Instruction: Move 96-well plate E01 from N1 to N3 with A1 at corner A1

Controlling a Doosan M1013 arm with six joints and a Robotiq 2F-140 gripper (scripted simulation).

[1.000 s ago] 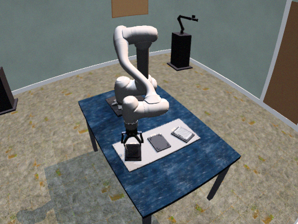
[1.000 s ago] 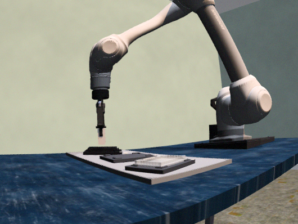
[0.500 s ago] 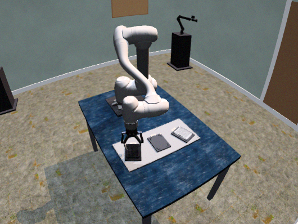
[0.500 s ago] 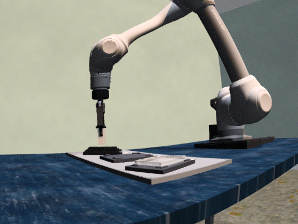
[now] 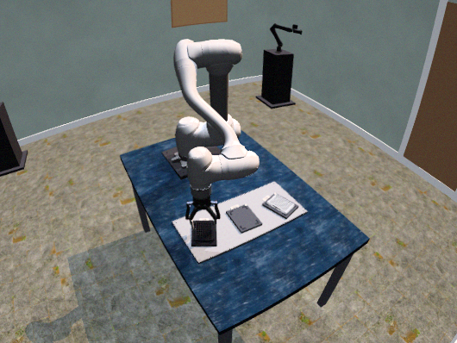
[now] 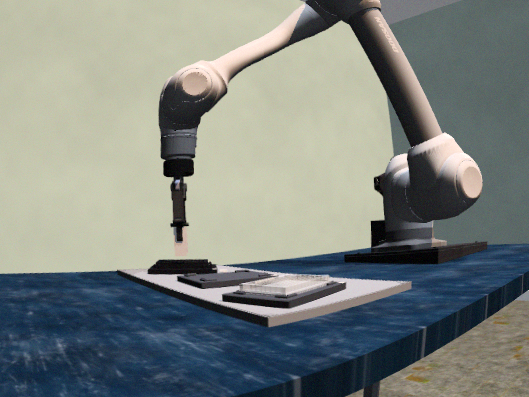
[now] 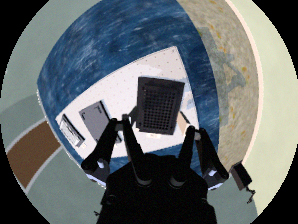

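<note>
My gripper is now 5 cm above the dark 96-well plate. The rest, counted from my hand: dark nest 22 cm to the left, 6 cm below, 1 cm behind; then clear 96-well plate 44 cm to the left, 5 cm below.
</note>
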